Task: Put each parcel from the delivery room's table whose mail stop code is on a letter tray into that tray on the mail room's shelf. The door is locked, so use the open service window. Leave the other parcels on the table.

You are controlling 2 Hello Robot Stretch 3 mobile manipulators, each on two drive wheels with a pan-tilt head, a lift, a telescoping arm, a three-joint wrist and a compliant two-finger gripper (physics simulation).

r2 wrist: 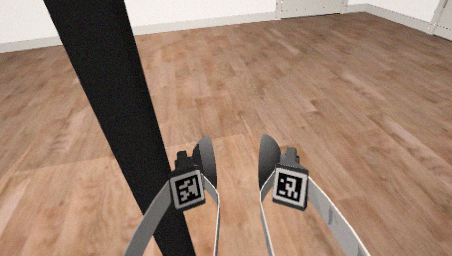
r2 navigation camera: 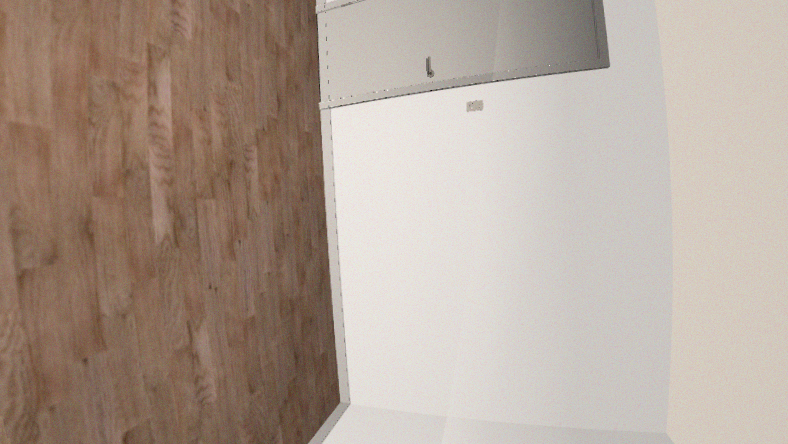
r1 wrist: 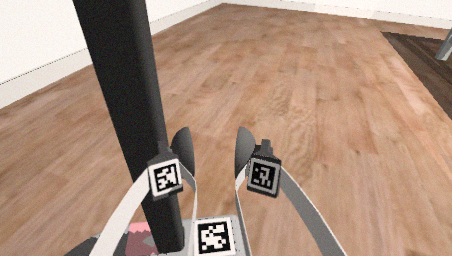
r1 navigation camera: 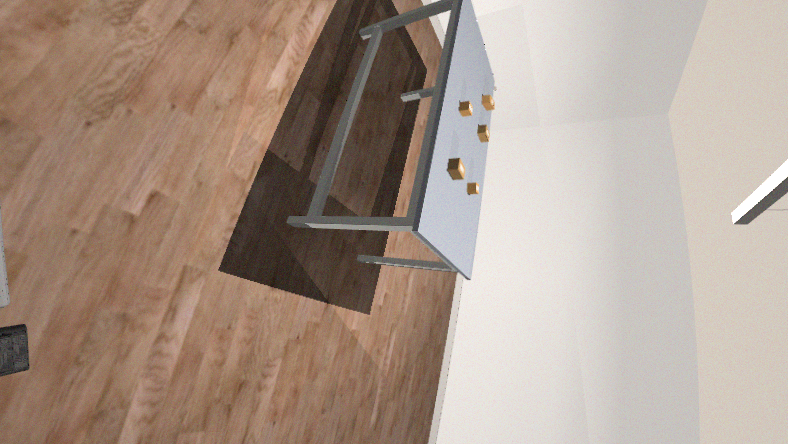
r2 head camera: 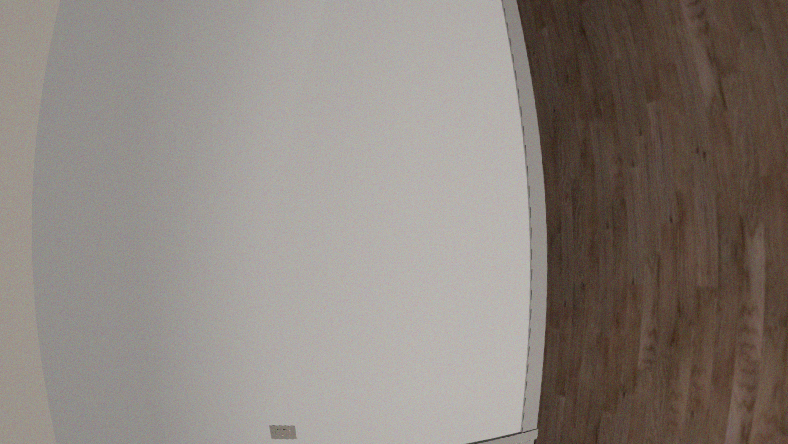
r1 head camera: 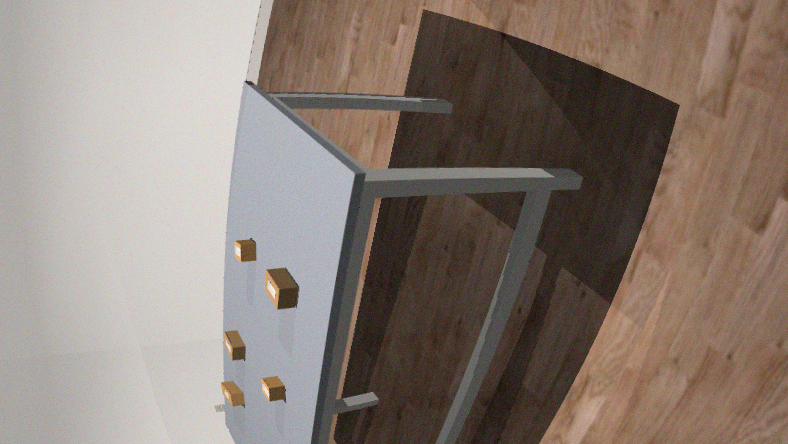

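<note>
Several brown parcels with white labels stand on the blue-grey table [r1 head camera: 292,193] [r1 navigation camera: 446,231]: a large parcel [r1 head camera: 281,288] [r1 navigation camera: 456,168], a small parcel [r1 head camera: 245,249] [r1 navigation camera: 473,188] behind it, and further along a parcel [r1 head camera: 234,345] [r1 navigation camera: 483,132], another parcel [r1 head camera: 232,393] [r1 navigation camera: 488,102] and a parcel [r1 head camera: 273,388] [r1 navigation camera: 465,108] nearer the front edge. Their codes are too small to read. The r1 gripper [r1 wrist: 214,151] is open and empty above the floor, away from the table. The r2 gripper [r2 wrist: 237,161] is open and empty above the floor. Trays, shelf and window do not show.
A closed door [r2 navigation camera: 408,38] with a handle stands in the wall in the r2 navigation view; a wall plate [r2 navigation camera: 474,105] is beside it. Black posts [r1 wrist: 125,90] [r2 wrist: 110,95] stand left of both grippers. A dark rectangle [r1 head camera: 623,137] [r1 navigation camera: 264,242] lies on the floor under the table.
</note>
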